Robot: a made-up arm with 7 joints. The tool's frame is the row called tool.
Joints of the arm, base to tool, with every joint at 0 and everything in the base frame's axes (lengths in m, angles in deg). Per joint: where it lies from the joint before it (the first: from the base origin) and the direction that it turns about. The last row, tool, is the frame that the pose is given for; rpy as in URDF.
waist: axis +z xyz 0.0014 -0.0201 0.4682
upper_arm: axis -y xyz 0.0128 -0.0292 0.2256
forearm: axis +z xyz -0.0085 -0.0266 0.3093
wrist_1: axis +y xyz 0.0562 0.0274 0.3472
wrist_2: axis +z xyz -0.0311 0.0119 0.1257
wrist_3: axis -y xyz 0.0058 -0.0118 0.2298
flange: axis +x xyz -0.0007 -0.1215 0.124
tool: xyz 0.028 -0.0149 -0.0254 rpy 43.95 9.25 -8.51
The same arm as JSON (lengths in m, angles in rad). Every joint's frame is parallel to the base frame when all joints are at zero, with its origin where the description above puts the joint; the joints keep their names.
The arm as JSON. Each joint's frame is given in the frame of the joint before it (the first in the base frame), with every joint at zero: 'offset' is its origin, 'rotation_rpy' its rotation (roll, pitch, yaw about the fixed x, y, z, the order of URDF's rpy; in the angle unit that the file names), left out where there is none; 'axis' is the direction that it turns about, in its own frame. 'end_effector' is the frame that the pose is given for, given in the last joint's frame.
{
  "length_unit": "m",
  "angle_unit": "rad",
  "chain": [
    {
      "id": "waist",
      "offset": [
        0.0014,
        -0.0201,
        0.4682
      ],
      "axis": "+z"
    },
    {
      "id": "upper_arm",
      "offset": [
        0.0128,
        -0.0292,
        0.2256
      ],
      "axis": "-y"
    },
    {
      "id": "forearm",
      "offset": [
        -0.0085,
        -0.0266,
        0.3093
      ],
      "axis": "+z"
    },
    {
      "id": "wrist_1",
      "offset": [
        0.0562,
        0.0274,
        0.3472
      ],
      "axis": "+y"
    },
    {
      "id": "wrist_2",
      "offset": [
        -0.0311,
        0.0119,
        0.1257
      ],
      "axis": "+z"
    },
    {
      "id": "wrist_3",
      "offset": [
        0.0058,
        -0.0118,
        0.2298
      ],
      "axis": "-y"
    },
    {
      "id": "flange",
      "offset": [
        -0.0007,
        -0.1215,
        0.124
      ],
      "axis": "+x"
    }
  ],
  "end_effector": {
    "offset": [
      0.028,
      -0.0149,
      -0.0254
    ],
    "rotation_rpy": [
      0.7671,
      0.1614,
      -0.1485
    ]
  }
}

